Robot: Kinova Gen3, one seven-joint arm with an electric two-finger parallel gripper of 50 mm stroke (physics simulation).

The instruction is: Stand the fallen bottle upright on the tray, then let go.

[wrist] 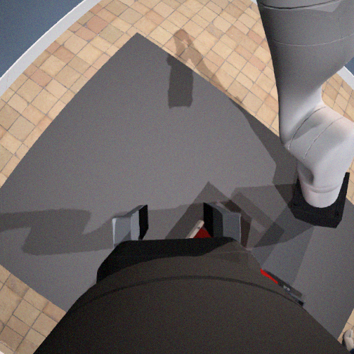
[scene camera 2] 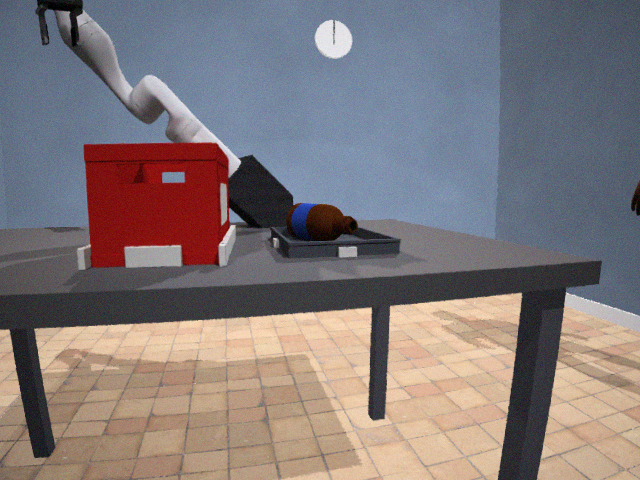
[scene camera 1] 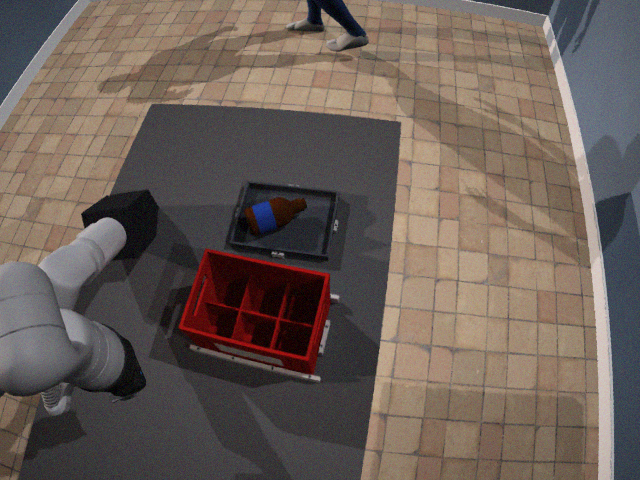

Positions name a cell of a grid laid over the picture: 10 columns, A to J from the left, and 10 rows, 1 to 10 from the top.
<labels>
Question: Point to a dark tray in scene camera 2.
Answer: F6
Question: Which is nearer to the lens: the brown bottle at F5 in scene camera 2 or the red crate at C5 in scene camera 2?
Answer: The red crate.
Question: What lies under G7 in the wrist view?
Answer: My gripper.
</labels>
